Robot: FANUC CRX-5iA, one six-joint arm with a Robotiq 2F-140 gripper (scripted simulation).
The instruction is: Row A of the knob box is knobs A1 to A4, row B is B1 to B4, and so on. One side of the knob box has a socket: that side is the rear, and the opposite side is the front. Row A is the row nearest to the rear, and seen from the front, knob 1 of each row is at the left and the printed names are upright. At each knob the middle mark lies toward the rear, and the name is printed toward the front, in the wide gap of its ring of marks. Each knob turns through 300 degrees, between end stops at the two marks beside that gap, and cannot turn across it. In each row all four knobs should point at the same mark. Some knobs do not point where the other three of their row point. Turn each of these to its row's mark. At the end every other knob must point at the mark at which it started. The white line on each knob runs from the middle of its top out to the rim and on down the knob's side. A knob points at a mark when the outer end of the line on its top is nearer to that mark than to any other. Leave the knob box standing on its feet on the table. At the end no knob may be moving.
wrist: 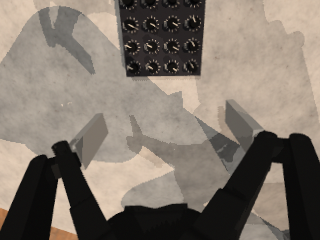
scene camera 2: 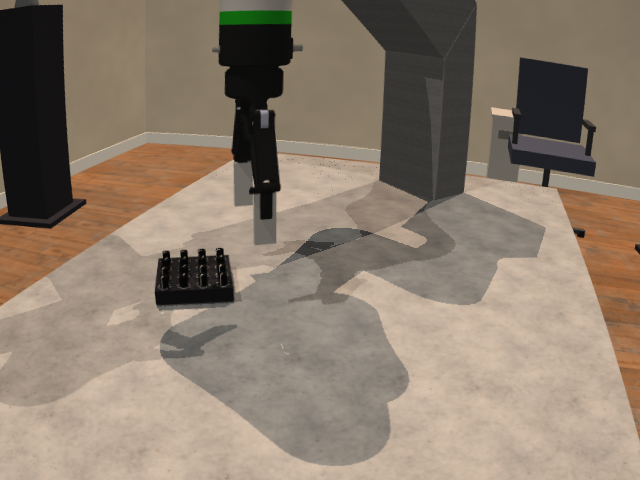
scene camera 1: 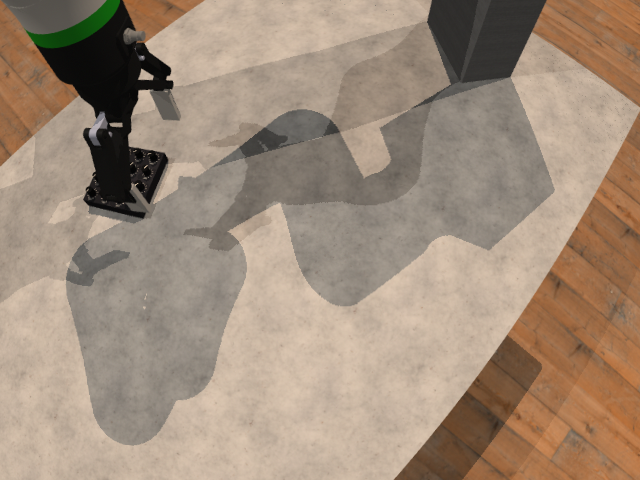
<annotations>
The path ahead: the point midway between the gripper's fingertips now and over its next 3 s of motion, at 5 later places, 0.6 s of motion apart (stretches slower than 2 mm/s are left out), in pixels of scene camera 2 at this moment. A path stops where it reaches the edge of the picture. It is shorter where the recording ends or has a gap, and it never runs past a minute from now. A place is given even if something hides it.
My gripper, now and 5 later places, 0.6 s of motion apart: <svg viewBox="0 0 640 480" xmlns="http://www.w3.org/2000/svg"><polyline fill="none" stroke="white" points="253,222 246,222 230,222 217,221 203,220 189,218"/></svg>
</annotations>
